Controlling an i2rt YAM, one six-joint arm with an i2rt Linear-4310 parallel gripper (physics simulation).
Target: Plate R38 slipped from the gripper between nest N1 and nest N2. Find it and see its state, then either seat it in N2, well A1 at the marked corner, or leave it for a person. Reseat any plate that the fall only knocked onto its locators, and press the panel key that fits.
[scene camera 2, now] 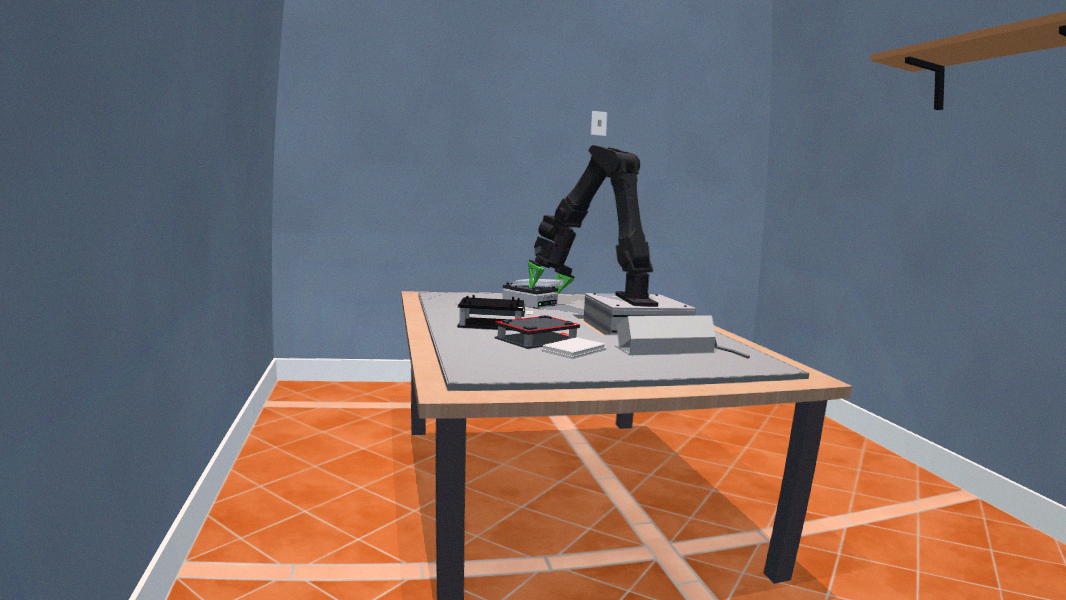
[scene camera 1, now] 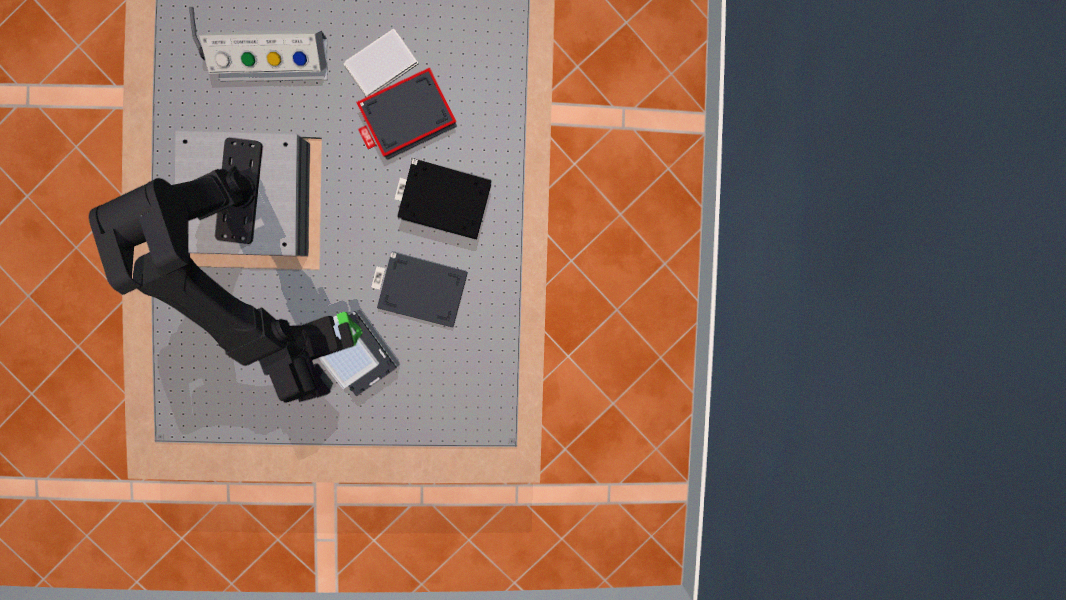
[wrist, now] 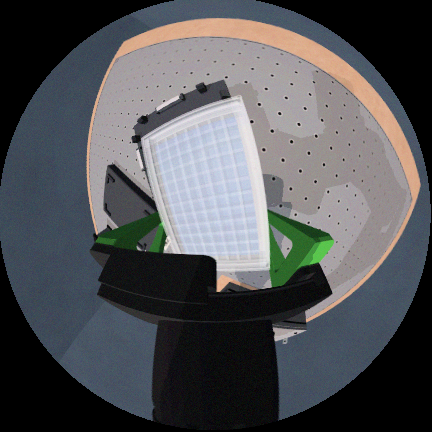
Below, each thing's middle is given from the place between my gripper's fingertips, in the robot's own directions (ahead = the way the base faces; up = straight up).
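Dark grey station N2 (scene camera 1: 413,287), position counted from my hand: 11 cm to the left, 14 cm ahead, 3 cm below.
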